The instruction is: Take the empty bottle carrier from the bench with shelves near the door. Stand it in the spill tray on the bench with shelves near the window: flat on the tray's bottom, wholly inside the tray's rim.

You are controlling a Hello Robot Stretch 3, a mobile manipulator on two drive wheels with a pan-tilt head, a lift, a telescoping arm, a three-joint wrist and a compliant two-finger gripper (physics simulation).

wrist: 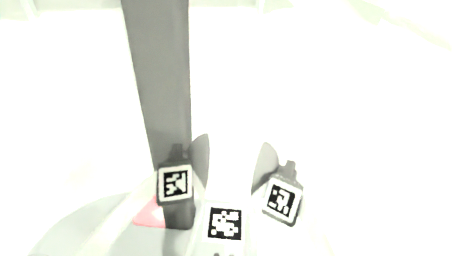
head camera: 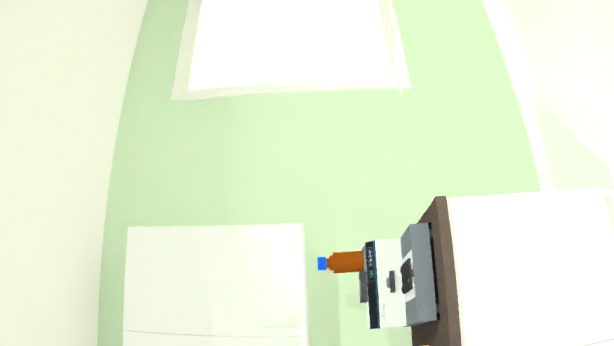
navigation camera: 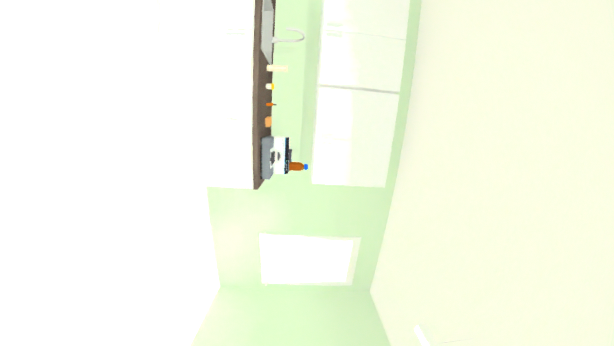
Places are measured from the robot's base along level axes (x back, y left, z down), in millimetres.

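Where they show: gripper, fingertip midpoint: [wrist: 233, 156].
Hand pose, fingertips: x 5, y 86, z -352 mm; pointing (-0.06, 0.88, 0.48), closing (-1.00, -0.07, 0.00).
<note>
After its pixels a point has its place.
My gripper [wrist: 233, 156] {z -352, x 5, y 86 mm} shows in the wrist view with its two grey fingertips apart. It is open and nothing is between the fingers. The pale floor shows beyond it, and the dark mast [wrist: 162, 80] {z -395, x 63, y 116 mm} stands behind the left finger. The empty bottle carrier, the spill tray and the two benches with shelves do not show in any view.
The head and navigation pictures lie sideways. A dark-topped counter [head camera: 447, 300] {z -908, x -1381, y 341 mm} [navigation camera: 257, 95] {z -908, x -1259, y 695 mm} carries a grey-white device [head camera: 394, 305] {z -1034, x -1673, y 413 mm} [navigation camera: 281, 167] {z -1067, x -1740, y 220 mm} with a brown bottle [head camera: 346, 262] {z -1209, x -1755, y 240 mm} [navigation camera: 297, 166] {z -1221, x -1757, y 240 mm} on top. White wall cabinets [head camera: 215, 280] {z -1725, x -1719, y 293 mm} [navigation camera: 355, 135] {z -1754, x -1629, y 551 mm} hang above. A tap [navigation camera: 302, 35] stands by the sink.
</note>
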